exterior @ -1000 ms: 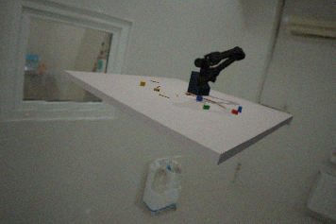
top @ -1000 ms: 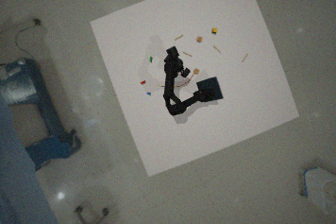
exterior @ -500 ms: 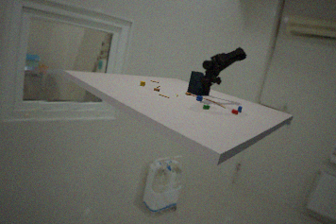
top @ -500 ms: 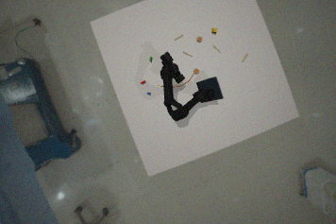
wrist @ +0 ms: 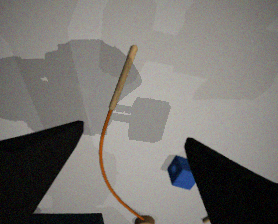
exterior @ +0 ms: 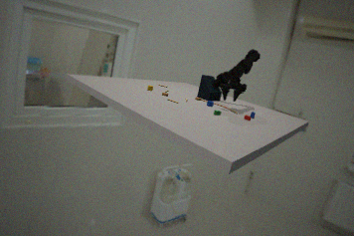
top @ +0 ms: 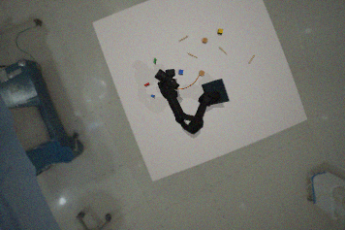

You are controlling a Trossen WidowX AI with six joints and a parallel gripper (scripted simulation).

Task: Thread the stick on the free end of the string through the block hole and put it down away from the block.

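The thin wooden stick is 60 mm below my gripper tip, 20 mm to the left of it and 20 mm behind it. The rest, counted from my gripper tip: blue piece: 150 mm to the left, 50 mm behind, 40 mm below; blue cube: 90 mm to the right, 70 mm ahead, 50 mm below; red piece: 180 mm to the left, 50 mm below, 40 mm ahead.
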